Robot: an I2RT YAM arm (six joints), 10 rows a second.
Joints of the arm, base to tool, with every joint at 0 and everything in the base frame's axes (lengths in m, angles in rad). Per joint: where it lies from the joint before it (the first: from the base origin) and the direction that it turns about. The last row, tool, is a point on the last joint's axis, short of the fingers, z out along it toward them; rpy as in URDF.
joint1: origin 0 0 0.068 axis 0 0 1
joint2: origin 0.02 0.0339 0.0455 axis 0 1 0
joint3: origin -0.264 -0.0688 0 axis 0 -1 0
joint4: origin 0.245 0.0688 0.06 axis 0 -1 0
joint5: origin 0.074 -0.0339 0.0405 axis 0 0 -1
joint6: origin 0.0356 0 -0.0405 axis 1 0 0
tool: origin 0 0 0 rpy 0 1.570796 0
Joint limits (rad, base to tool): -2.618..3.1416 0..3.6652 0..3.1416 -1.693..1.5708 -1.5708..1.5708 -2.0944..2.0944
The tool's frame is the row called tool.
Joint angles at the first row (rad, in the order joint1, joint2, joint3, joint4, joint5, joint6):
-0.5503 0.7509 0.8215 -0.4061 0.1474 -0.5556
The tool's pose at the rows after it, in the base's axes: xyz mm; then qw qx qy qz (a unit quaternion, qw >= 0):
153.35 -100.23 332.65 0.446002 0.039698 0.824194 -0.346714
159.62 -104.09 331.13 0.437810 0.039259 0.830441 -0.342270
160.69 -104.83 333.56 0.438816 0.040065 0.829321 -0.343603
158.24 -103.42 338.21 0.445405 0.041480 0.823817 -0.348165
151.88 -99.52 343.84 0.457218 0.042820 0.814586 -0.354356
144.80 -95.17 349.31 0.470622 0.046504 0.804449 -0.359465
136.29 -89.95 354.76 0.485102 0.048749 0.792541 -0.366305
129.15 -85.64 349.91 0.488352 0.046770 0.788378 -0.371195
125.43 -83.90 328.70 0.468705 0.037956 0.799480 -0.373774
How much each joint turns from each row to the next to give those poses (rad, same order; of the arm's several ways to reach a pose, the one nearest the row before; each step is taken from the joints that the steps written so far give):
0.0000 0.0615 0.0214 0.0012 0.0004 0.0007
0.0000 0.0350 0.0125 0.0000 0.0004 0.0004
0.0000 0.0069 0.0104 0.0003 0.0019 0.0004
0.0000 -0.0118 0.0076 0.0000 0.0023 0.0004
0.0000 -0.0324 0.0011 -0.0011 0.0000 0.0007
0.0000 -0.0355 0.0000 -0.0012 0.0000 0.0065
0.0000 -0.0424 -0.0023 -0.0003 0.0000 0.0027
0.0000 -0.0446 -0.0335 0.0030 0.0015 -0.0072
-0.0011 -0.0401 -0.0790 0.0031 0.0084 -0.0267

